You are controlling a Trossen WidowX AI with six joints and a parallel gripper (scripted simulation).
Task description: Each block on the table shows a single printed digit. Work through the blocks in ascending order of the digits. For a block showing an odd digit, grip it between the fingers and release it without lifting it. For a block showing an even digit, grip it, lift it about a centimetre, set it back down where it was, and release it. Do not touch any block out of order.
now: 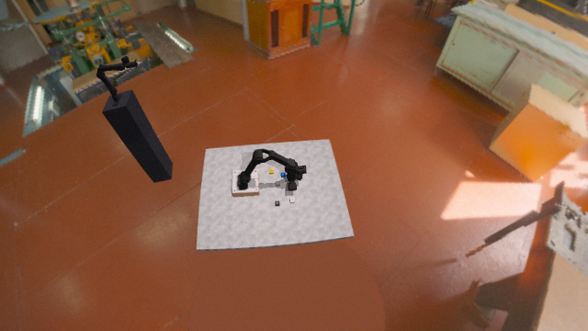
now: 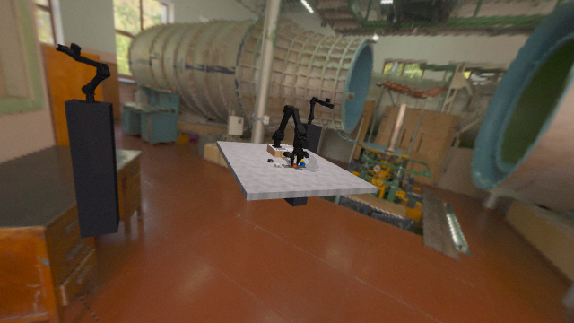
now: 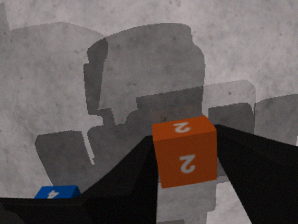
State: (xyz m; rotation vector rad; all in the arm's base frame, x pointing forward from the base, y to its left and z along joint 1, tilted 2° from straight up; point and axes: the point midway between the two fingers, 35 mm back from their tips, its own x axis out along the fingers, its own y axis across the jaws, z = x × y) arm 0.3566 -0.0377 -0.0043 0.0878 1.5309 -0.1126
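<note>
The grey block lies 10 cm behind my gripper tip and 3 cm to the left of it. Round my gripper tip: white block: 13 cm to the right, 2 cm behind; blue block: 10 cm to the left, 4 cm behind; orange block: 1 cm behind.
</note>
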